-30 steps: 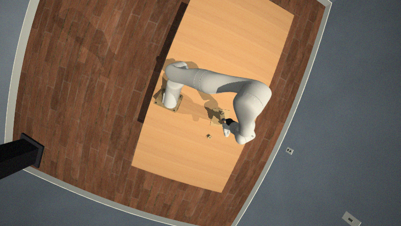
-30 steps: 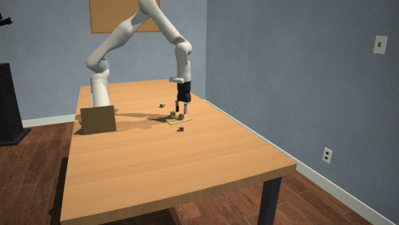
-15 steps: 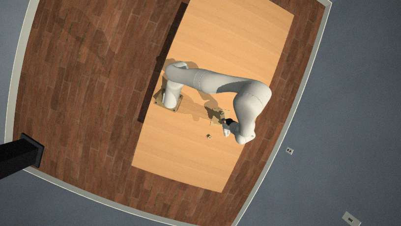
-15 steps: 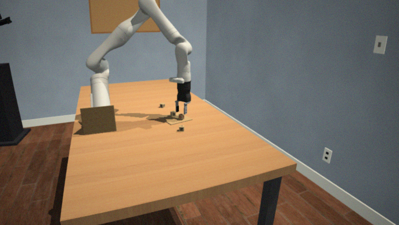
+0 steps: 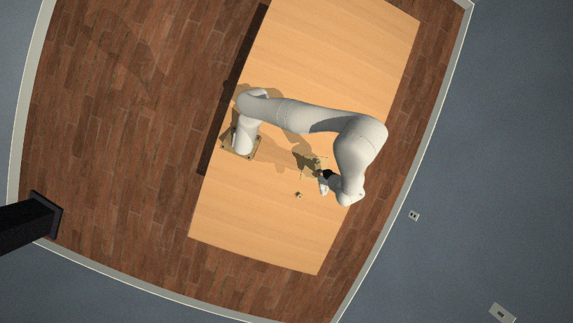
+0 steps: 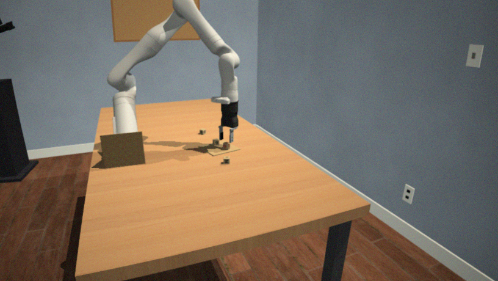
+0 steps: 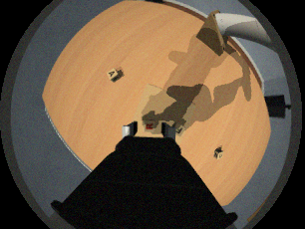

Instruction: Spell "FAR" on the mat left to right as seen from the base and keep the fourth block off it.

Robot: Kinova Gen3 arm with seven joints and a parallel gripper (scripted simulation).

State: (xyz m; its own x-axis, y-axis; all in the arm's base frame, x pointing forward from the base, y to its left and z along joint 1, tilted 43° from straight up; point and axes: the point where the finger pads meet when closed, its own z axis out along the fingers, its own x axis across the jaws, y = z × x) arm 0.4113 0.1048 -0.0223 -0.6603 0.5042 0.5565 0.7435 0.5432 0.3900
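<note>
The tan mat lies 30 mm behind my hand, 10 mm to the left of it and 50 mm below it.
</note>
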